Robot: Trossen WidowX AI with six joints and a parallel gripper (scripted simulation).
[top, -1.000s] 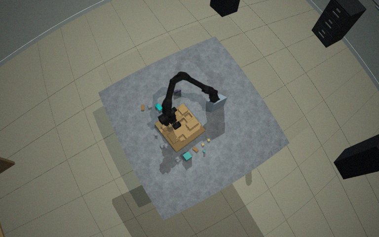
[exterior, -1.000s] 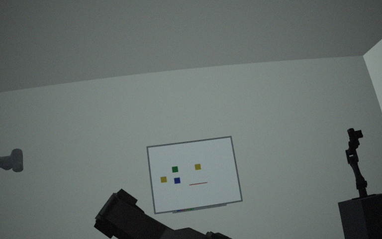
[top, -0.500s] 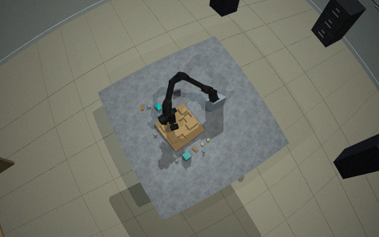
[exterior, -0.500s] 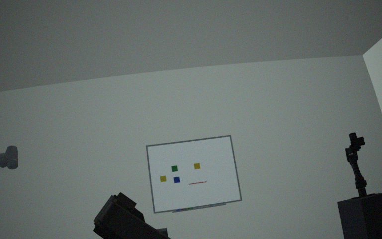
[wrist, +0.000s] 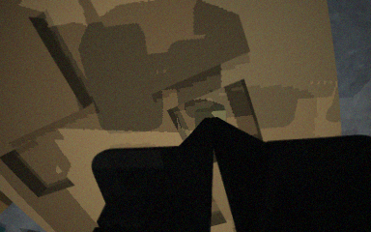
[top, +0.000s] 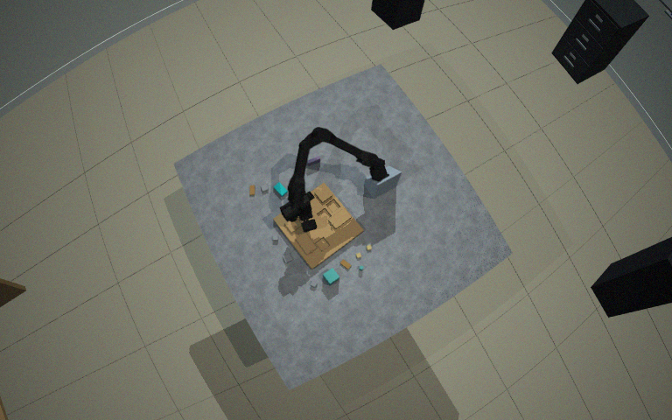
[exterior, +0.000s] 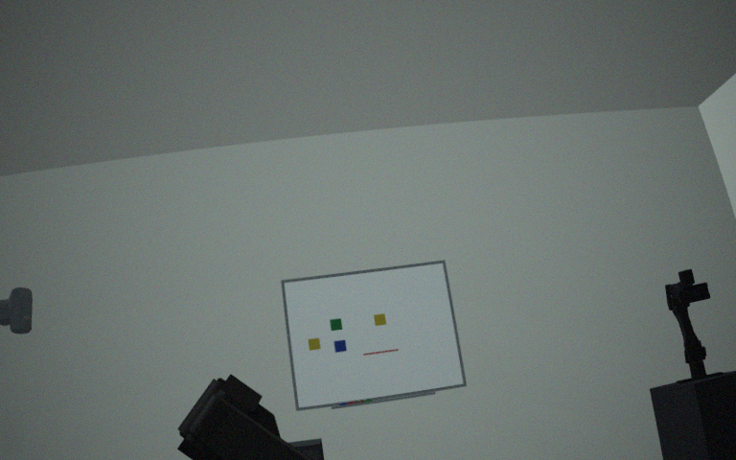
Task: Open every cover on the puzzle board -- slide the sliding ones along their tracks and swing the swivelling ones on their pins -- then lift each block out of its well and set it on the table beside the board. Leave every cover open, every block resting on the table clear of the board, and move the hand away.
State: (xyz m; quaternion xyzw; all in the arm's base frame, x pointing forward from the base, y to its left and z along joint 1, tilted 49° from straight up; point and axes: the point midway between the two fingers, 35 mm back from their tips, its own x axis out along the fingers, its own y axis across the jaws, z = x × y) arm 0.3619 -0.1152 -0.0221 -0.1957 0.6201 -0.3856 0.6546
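My gripper tip is 3 cm past the tan puzzle board and 5 cm to the right of it. The rest, counted from my gripper tip: tiny teal cube: 8 cm behind, 34 cm to the left, 1 cm below; then purple block: 18 cm behind, 22 cm to the right; then orange block: 3 cm behind, 28 cm to the left, 2 cm below.
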